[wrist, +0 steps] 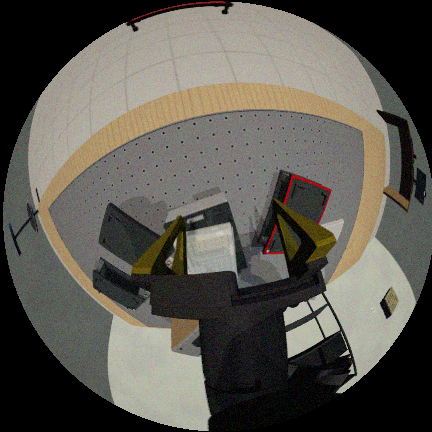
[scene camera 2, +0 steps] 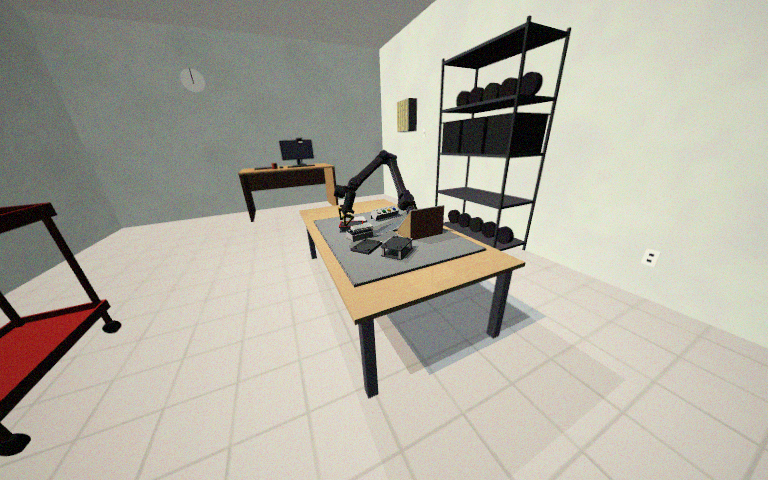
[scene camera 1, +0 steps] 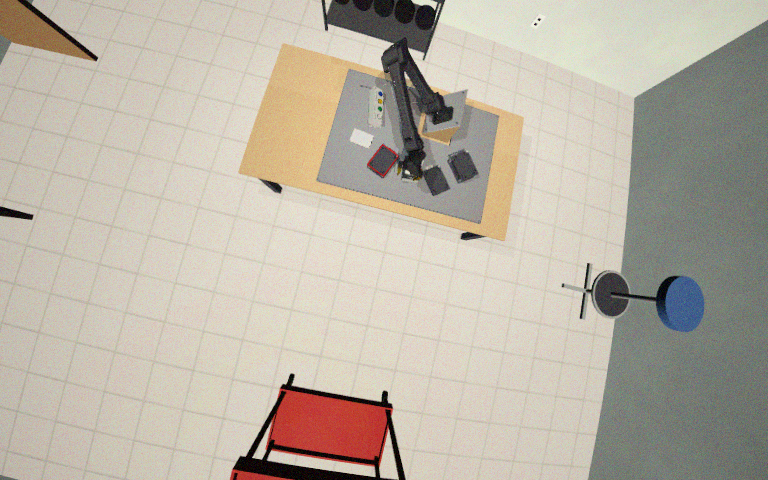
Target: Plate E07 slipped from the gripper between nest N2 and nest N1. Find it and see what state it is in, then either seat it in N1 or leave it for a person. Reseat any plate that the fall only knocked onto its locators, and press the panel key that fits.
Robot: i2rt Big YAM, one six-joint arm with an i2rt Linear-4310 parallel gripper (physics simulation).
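Frame: origin at the arm's base, x ahead, y left, z up, level; centimetres.
Where they show: gripper, fingertip midpoint: (wrist: 227, 210) (scene camera 2: 343, 222) (scene camera 1: 405, 177); arm's base, link origin: (scene camera 2: 415, 218) (scene camera 1: 443, 116).
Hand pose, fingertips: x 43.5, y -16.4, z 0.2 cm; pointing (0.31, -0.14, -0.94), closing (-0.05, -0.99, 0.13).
Note:
Each offset is from my fingertips to the top centre of the thing. "pt": to the spot under its first point. Level surfaces: height alone.
My gripper (scene camera 1: 410, 173) (scene camera 2: 346, 217) (wrist: 227, 210) is open, its yellow fingers wide apart above a clear, many-welled plate @(dx -10.3, dy +4.6, dz -2.2 cm) (wrist: 212, 250), with nothing held. The plate sits skewed over a dark nest with a pale side @(pt dx -2.9, dy +0.7, dz -4.9 cm) (wrist: 220, 214); its label and exact seating are unreadable. A red-rimmed dark nest @(dx -10.0, dy -14.1, dz -5.8 cm) (scene camera 1: 382, 160) (wrist: 310, 196) stands beside it, partly behind one finger in the wrist view. A flat dark nest @(dx -6.4, dy +20.8, dz -8.3 cm) (scene camera 1: 435, 180) (scene camera 2: 365, 246) (wrist: 126, 232) lies on the other side. The key panel @(dx -42.6, dy -24.7, dz -2.0 cm) (scene camera 1: 376, 105) (scene camera 2: 385, 213) has coloured keys. Which nests are N1 and N2 is not legible.
A raised dark stand (scene camera 1: 463, 165) (scene camera 2: 396, 247) (wrist: 117, 283) is beyond the flat nest. A wooden angled board (scene camera 2: 427, 222) stands near the arm's base. A white card @(dx -22.3, dy -29.4, dz -8.9 cm) (scene camera 1: 361, 137) lies between the panel and the red-rimmed nest. All are on the grey perforated mat @(dz -10.3 cm) (scene camera 1: 339, 158) (wrist: 200, 135).

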